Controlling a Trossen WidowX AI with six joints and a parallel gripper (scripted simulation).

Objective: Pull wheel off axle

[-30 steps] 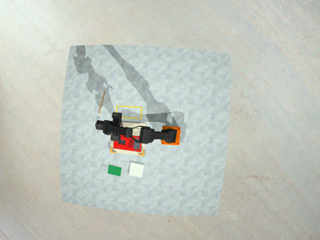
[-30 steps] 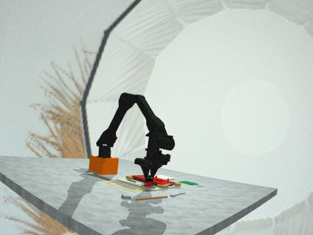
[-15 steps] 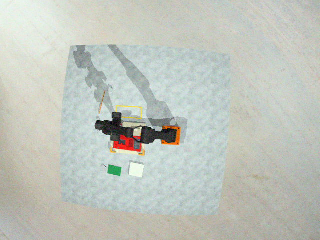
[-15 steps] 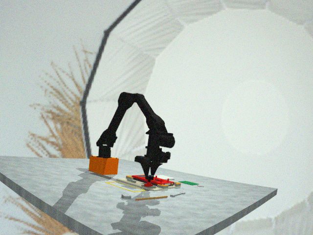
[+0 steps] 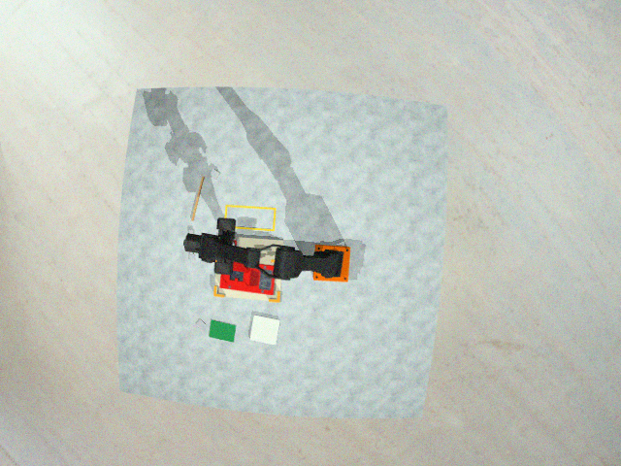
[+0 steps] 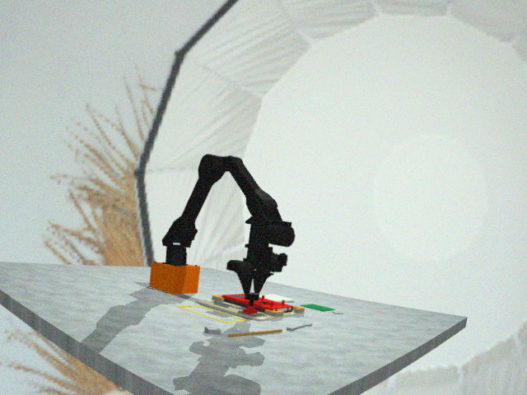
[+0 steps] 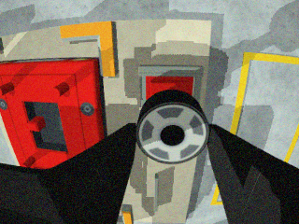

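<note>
Now: gripper tip 20 mm above the black upright axle. Round my gripper tip: wheel right at my gripper tip; then thin wooden stick 190 mm to the right, 130 mm ahead, 60 mm below; then green tile 330 mm to the left, 80 mm ahead, 60 mm below.
</note>
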